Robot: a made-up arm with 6 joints.
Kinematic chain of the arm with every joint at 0, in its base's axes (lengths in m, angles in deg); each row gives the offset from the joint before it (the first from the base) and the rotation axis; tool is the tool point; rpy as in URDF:
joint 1: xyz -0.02 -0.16 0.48 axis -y
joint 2: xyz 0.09 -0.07 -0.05 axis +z
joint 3: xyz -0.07 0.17 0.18 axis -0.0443 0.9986 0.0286
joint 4: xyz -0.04 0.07 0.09 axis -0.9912 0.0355 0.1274
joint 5: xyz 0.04 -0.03 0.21 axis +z
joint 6: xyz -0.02 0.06 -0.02 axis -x
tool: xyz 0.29 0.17 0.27 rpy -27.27 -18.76 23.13
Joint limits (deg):
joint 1: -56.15..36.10
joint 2: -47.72..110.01
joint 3: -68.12..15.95
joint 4: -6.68..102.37
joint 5: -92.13..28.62
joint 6: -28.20..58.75
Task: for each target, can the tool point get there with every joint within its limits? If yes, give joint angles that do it. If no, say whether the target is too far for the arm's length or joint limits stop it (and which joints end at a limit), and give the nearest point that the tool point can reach.
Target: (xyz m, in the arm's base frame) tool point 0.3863 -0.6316 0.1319
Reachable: no: joint limits stop it (at a limit: joint 1, joint 2, joint 3, joint 4, joint 6) | nearest point 0.4396 -0.4971 0.2560 | short by 0.191 m
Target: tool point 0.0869 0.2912 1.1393
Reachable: yes | joints 8.81 -6.64 -35.19 26.75 -27.47 26.42
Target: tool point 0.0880 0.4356 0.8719
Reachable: yes | joints 7.12 23.41 -1.65 46.39 -35.56 29.34
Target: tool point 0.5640 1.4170 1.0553
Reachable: no: too far | nearest point 0.3225 0.5836 0.8174 | short by 0.900 m
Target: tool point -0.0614 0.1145 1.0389
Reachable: yes | joints -33.18 88.03 -2.68 5.54 -27.88 51.44
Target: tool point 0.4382 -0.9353 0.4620
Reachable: no: joint limits stop it (at a limit: joint 1, joint 2, joint 3, joint 5, joint 6) | nearest point 0.4914 -0.8645 0.5264 | short by 0.110 m
